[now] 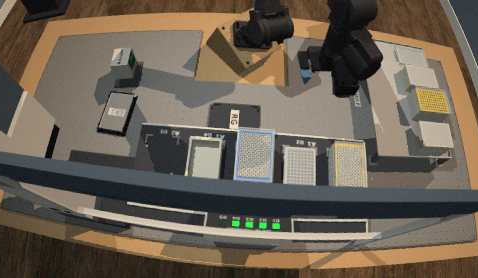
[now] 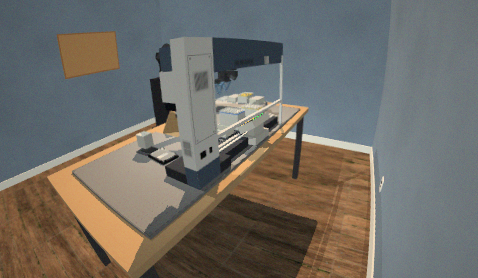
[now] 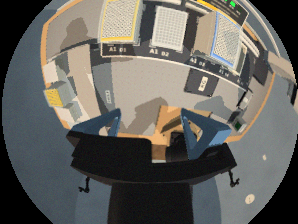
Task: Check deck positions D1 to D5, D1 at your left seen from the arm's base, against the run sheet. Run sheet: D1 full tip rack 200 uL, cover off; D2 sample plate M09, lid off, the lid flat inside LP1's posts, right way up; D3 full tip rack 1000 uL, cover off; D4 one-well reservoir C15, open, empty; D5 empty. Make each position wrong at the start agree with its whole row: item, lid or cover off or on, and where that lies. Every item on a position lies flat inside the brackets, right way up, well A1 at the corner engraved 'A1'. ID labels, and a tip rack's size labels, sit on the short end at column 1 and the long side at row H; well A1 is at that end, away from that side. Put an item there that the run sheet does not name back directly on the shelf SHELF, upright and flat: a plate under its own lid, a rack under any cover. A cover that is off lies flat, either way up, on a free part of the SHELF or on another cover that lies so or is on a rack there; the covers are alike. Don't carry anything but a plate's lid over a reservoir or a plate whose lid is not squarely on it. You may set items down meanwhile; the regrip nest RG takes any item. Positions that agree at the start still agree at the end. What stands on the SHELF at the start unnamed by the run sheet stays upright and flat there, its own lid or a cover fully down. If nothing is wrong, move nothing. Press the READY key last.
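Right now the yellow-framed tip rack is 17 cm ahead of my hand, 7 cm to the left of it and 13 cm below it. From my hand the other things lie so: white well plate 17 cm ahead, 5 cm to the right, 17 cm below; then blue-framed tip rack 14 cm ahead, 18 cm to the right, 11 cm below; then regrip nest 1 cm behind, 21 cm to the right, 22 cm below.
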